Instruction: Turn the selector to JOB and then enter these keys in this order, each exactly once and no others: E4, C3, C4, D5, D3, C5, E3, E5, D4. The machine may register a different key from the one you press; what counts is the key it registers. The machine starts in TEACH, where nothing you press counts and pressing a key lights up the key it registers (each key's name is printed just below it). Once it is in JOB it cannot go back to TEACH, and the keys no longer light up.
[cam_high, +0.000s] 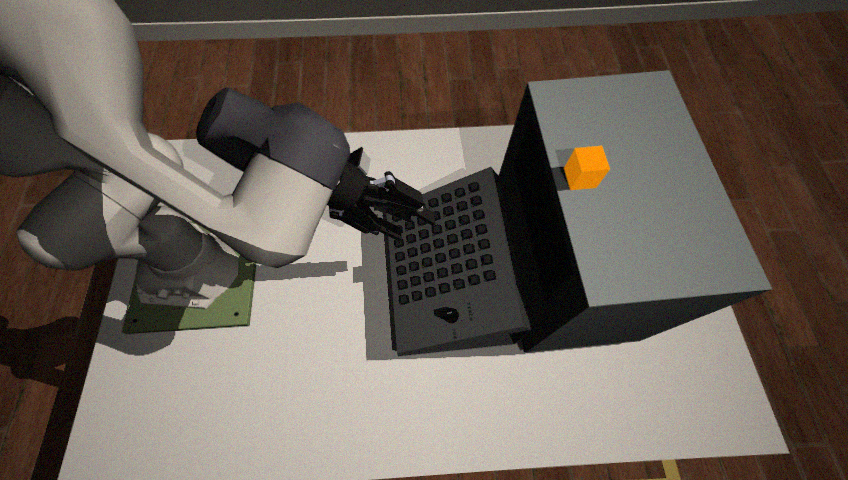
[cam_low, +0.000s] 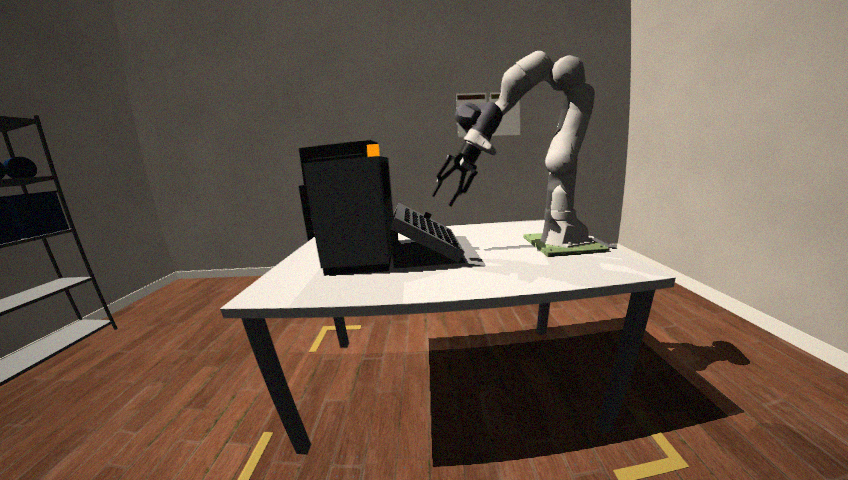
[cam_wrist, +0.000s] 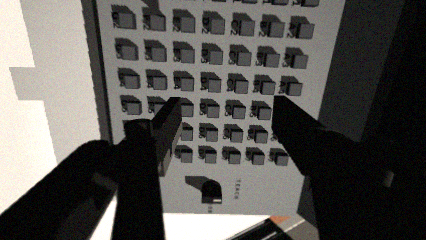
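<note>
Now: hand 10 cm short of the key C5, 10 cm above it and 3 cm to the left of it. The rest, counted from my hand: a5 key (15 cm ahead, 7 cm below, 3 cm to the right); then c6 key (10 cm below, 10 cm ahead, 7 cm to the right); then sloped keypad (16 cm below, 9 cm ahead, 5 cm to the right).
</note>
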